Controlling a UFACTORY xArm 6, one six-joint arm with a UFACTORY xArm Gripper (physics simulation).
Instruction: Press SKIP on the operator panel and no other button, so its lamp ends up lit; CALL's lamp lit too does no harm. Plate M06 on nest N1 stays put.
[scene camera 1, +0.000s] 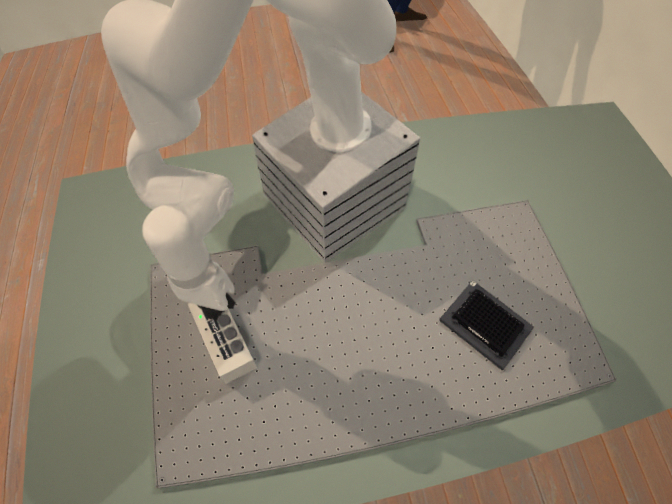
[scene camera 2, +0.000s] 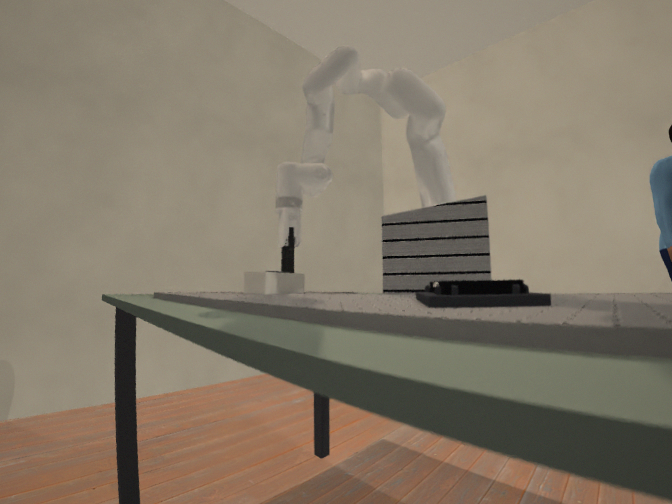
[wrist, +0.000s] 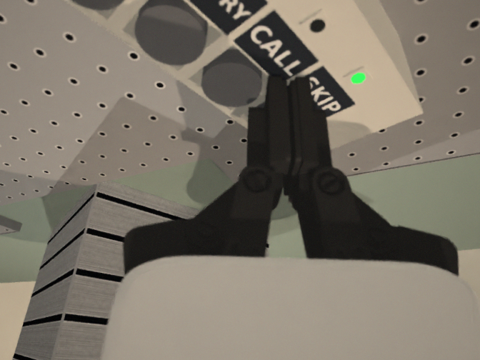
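Observation:
The white operator panel (scene camera 1: 237, 368) (scene camera 2: 284, 283) (wrist: 390, 107) lies at the left of the perforated board. The SKIP lamp (scene camera 1: 200, 316) (wrist: 358, 78) is lit green beside the SKIP label (wrist: 327, 97). The CALL lamp (wrist: 317, 25) is dark; the CALL button (wrist: 231, 77) shows left of the fingers. My gripper (scene camera 1: 218, 313) (scene camera 2: 287, 270) (wrist: 283, 100) is shut and empty, its tips down at the panel's top over the SKIP position. The fingers hide the SKIP button. A black plate (scene camera 1: 488, 322) (scene camera 2: 480, 286) sits in the dark nest (scene camera 1: 449, 317) (scene camera 2: 488, 300).
The striped grey pedestal (scene camera 1: 336, 217) (scene camera 2: 435, 246) (wrist: 60, 280) carries the arm base behind the perforated board (scene camera 1: 347, 347). The board lies on the green table (scene camera 1: 97, 434) (scene camera 2: 379, 355). A person (scene camera 2: 662, 200) stands at the right edge in scene camera 2.

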